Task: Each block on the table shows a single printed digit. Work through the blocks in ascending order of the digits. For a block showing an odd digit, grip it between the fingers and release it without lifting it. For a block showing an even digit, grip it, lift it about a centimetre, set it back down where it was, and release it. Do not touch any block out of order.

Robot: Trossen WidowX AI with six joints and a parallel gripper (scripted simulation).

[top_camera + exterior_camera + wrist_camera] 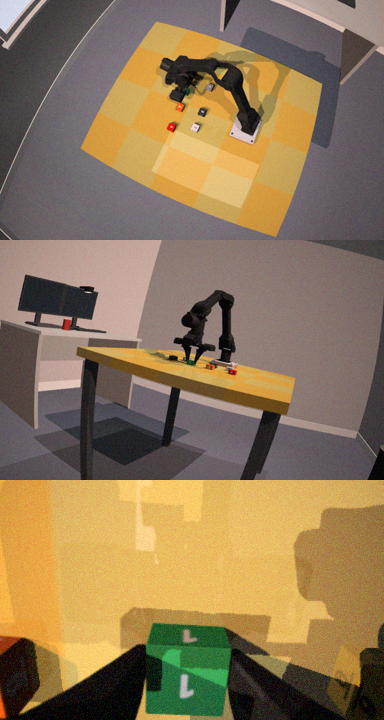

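My gripper tip is now 1 cm past the green block. Round my gripper tip: yellow block: 10 cm to the right, 1 cm behind; grey block: 10 cm behind, 8 cm to the right; orange block: 9 cm to the left, 2 cm behind.
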